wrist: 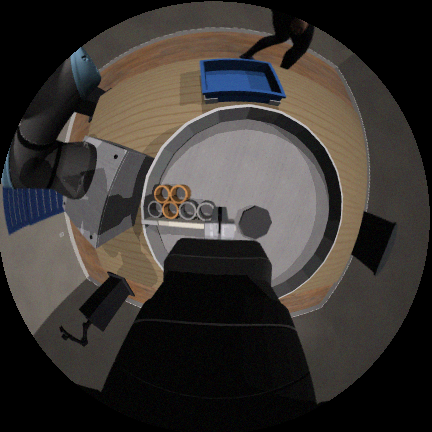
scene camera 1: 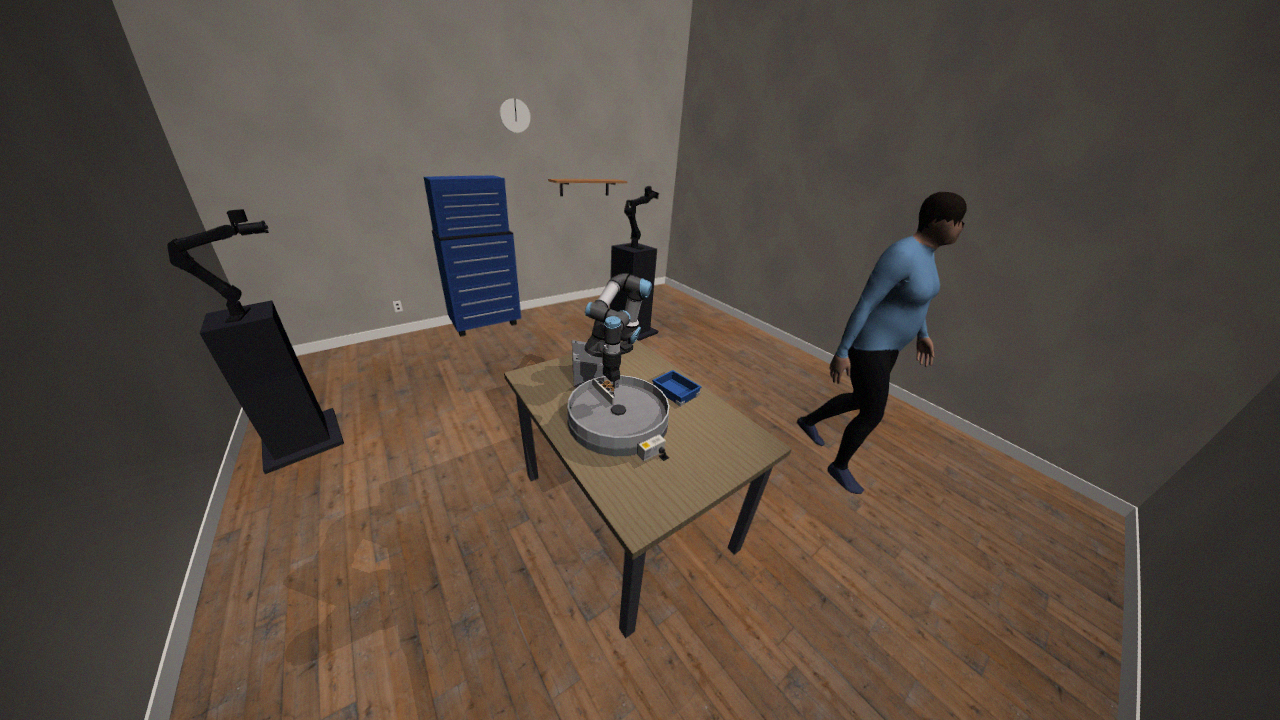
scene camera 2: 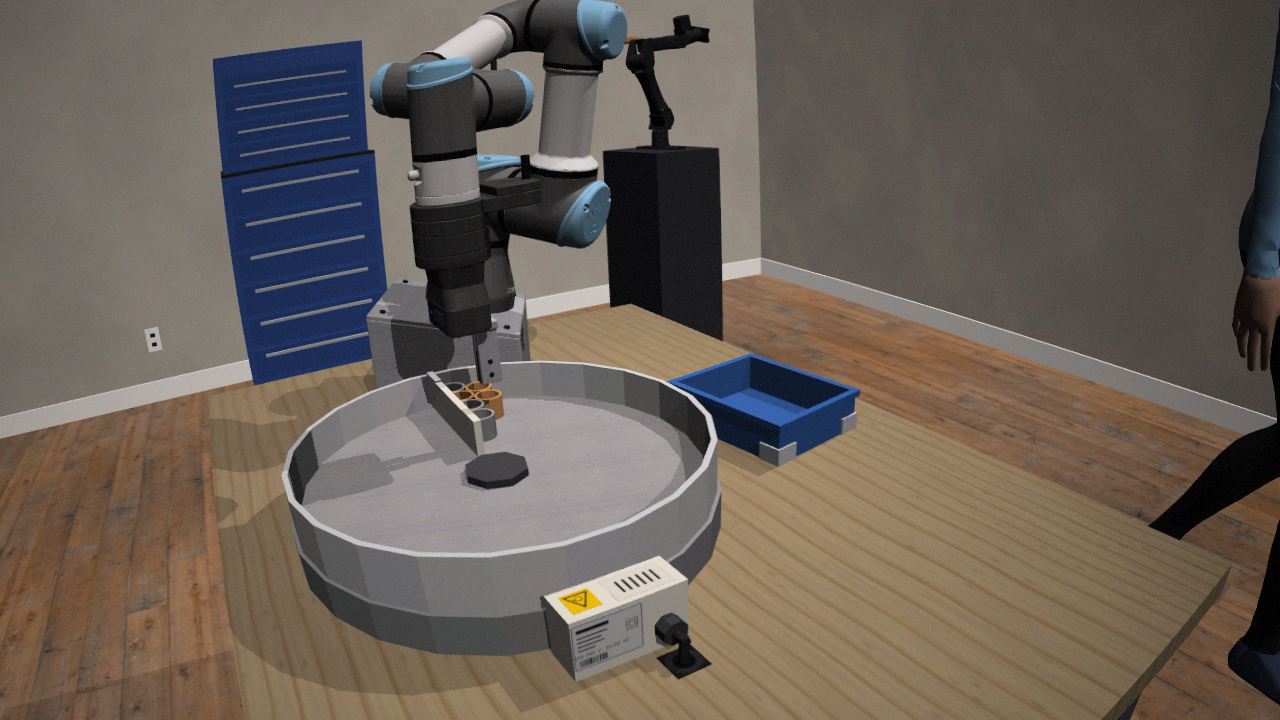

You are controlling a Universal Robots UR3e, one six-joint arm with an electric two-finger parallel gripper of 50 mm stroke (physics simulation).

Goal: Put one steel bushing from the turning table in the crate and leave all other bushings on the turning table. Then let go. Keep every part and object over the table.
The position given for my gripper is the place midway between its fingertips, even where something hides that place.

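Note:
Through scene camera 2 I see a blue crate (scene camera 2: 776, 412) as well as my gripper (scene camera 2: 489, 380). The wrist view gives me both again: the crate (wrist: 222, 79) and my gripper (wrist: 219, 214).

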